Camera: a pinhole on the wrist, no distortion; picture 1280 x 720 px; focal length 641.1 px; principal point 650.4 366.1 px. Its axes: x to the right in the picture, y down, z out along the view. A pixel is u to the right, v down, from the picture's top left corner.
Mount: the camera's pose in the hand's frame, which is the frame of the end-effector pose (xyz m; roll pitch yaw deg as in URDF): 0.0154 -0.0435 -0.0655 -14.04 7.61 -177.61
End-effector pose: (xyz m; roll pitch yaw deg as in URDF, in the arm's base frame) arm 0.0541 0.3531 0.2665 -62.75 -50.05 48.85
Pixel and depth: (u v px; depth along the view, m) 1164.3 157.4 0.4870
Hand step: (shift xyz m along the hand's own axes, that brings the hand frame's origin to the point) -0.4403 -0.0268 0.3892
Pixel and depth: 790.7 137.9 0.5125
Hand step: -0.1695 0.0015 0.4563
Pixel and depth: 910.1 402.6 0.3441
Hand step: -0.1619 -0.1535 0.2422
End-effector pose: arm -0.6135 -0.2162 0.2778 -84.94 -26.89 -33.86
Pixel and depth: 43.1 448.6 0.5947
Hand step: 0.5085 -0.2416 0.5626
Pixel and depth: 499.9 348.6 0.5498
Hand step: 0.0771 -0.1598 0.4839
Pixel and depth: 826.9 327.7 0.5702
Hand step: -0.2100 -0.1582 0.4702
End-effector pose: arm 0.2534 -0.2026 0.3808 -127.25 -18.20 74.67
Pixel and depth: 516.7 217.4 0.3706
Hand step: 0.0419 -0.0489 0.3218
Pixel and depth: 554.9 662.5 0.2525
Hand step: 0.0313 -0.2175 0.1542
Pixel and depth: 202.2 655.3 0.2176
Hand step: 0.1474 -0.1861 0.1403
